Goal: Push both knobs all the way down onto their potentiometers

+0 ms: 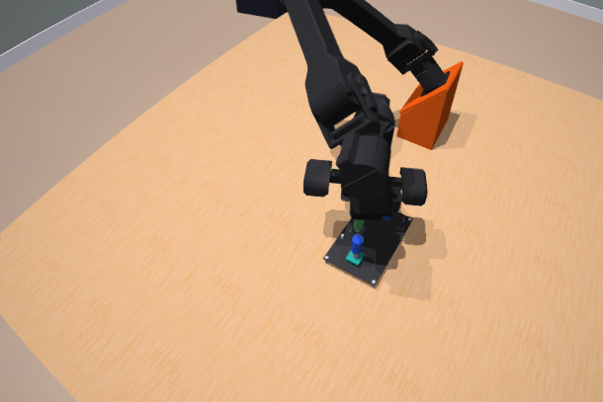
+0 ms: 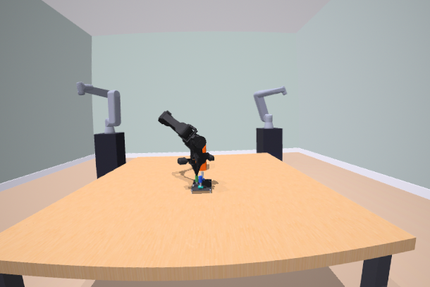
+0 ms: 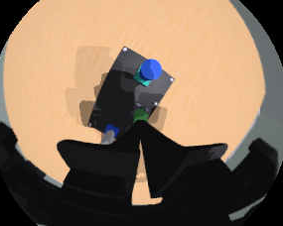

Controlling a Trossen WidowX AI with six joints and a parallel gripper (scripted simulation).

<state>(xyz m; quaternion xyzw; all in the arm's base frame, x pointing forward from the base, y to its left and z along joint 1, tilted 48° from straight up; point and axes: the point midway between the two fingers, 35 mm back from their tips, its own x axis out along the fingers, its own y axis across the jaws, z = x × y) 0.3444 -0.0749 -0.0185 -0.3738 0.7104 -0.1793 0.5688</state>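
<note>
Now: the green knob 10 mm below my gripper tip. Round my gripper tip: blue potentiometer: 60 mm behind, 30 mm to the left, 20 mm below.
</note>
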